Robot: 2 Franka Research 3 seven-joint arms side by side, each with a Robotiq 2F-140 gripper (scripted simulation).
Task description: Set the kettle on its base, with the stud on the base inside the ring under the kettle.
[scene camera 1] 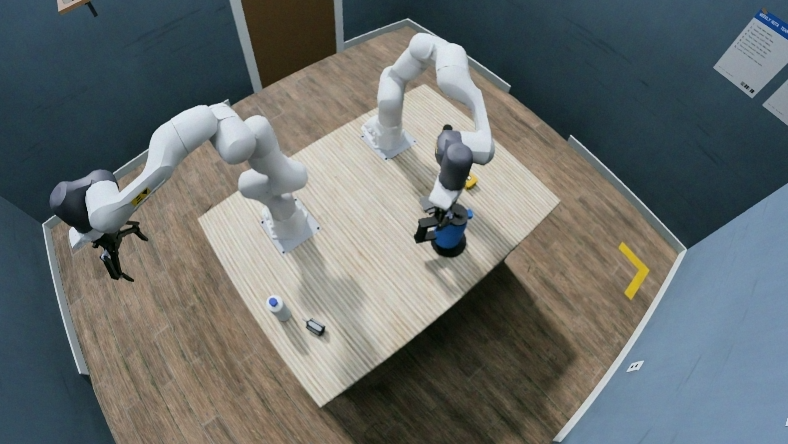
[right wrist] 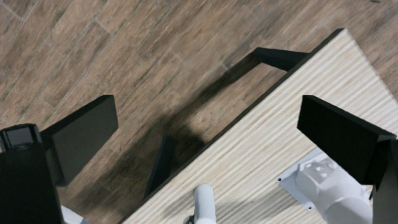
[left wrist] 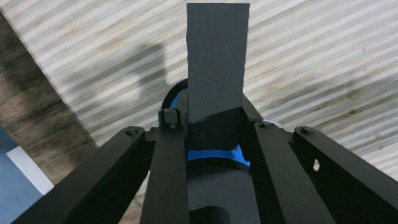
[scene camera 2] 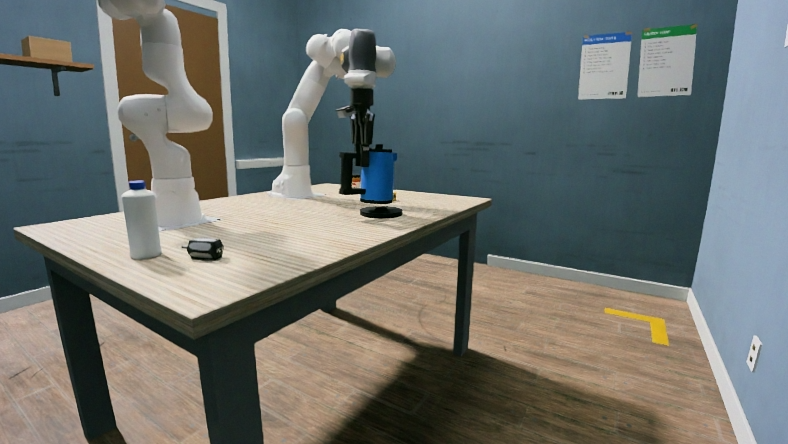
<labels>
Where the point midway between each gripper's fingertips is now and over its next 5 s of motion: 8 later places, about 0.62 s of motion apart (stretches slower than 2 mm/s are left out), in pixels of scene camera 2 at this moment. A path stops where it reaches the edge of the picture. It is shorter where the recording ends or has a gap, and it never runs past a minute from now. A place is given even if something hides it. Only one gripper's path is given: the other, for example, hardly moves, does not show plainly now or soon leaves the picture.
My left gripper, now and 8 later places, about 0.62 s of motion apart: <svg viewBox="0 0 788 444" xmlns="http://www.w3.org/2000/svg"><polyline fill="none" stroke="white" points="361,166 363,166 364,168 364,172 364,173 364,174 365,172 367,138 365,124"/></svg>
</labels>
